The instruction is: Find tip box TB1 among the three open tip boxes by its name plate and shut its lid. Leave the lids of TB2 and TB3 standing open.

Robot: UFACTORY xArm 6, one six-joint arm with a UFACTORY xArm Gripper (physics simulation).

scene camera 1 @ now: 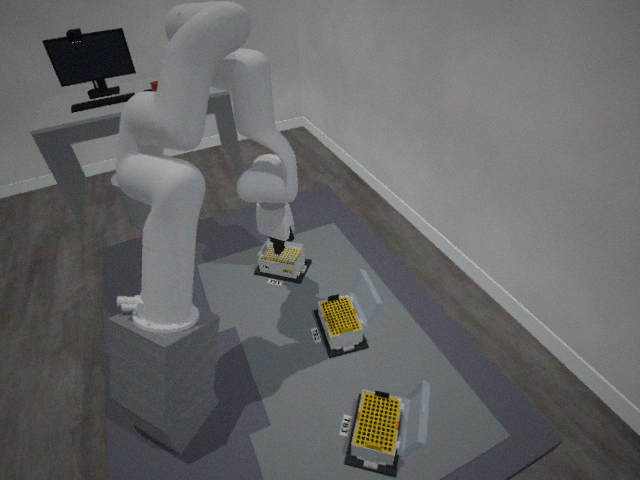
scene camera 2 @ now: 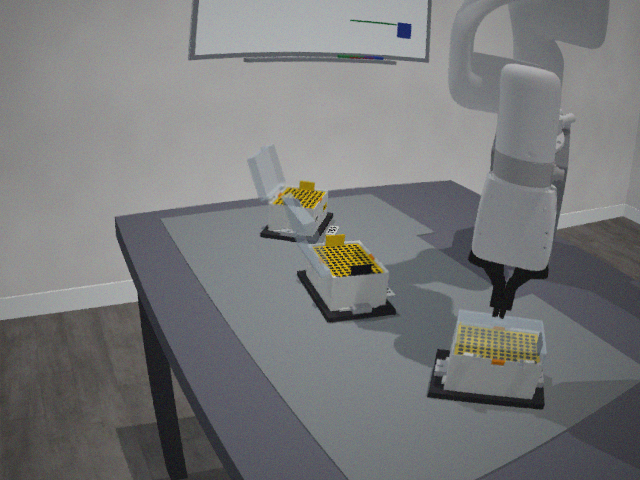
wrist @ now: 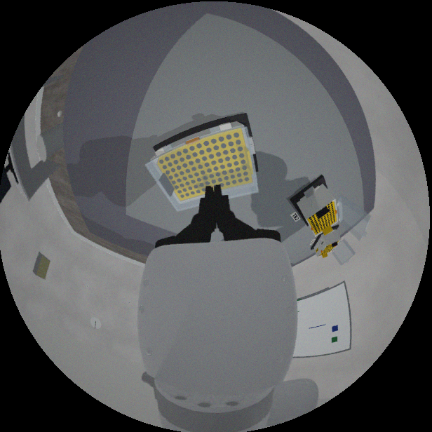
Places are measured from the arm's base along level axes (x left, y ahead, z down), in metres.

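Pixels of known places: gripper, fingertip midpoint: (scene camera 1: pixel 279 251) (scene camera 2: pixel 499 313); arm's base at its link origin: (scene camera 1: pixel 166 317).
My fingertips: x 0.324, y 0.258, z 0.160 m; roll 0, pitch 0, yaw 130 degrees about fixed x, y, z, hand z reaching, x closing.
Observation:
Ahead of a thing's pixels: the offset from my fingertips to its middle. "spot": to the spot under its first point. Level surfaces: height alone.
Tip box TB1 @[dy -0.001, dx +0.012, dz +0.051 m] (scene camera 1: pixel 279 268) (scene camera 2: pixel 491 379) (wrist: pixel 205 160) has a yellow tip rack. Its clear lid @[spot: dy -0.028, dx +0.007, dz +0.013 m] (scene camera 2: pixel 516 321) (wrist: pixel 240 194) lies down over the rack. Its name plate @[spot: dy -0.031, dx -0.037, dz +0.088 m] (scene camera 1: pixel 274 282) is blurred. My gripper (scene camera 1: pixel 279 252) (scene camera 2: pixel 498 313) (wrist: pixel 214 194) is shut and empty, its tips at the lid's top near one long edge; I cannot tell whether they touch. TB2 @[dy +0.105, dx -0.256, dz +0.057 m] (scene camera 1: pixel 346 339) (scene camera 2: pixel 356 293) stands in the middle, its lid @[spot: dy +0.191, dx -0.264, dz -0.054 m] (scene camera 1: pixel 369 289) (wrist: pixel 352 215) open. TB3 @[dy +0.110, dx -0.535, dz +0.057 m] (scene camera 1: pixel 374 454) (scene camera 2: pixel 281 219) stands farthest from the gripper, its lid (scene camera 1: pixel 417 413) (scene camera 2: pixel 266 170) open.
The boxes stand on black bases on a grey mat @[dz +0.090 m] (scene camera 1: pixel 444 377) (scene camera 2: pixel 361 392) on the purple-grey table @[dz +0.093 m] (scene camera 2: pixel 206 366). The arm's pedestal (scene camera 1: pixel 165 382) stands beside the mat. A desk with a monitor (scene camera 1: pixel 90 56) and a whiteboard (scene camera 2: pixel 289 25) are in the background.

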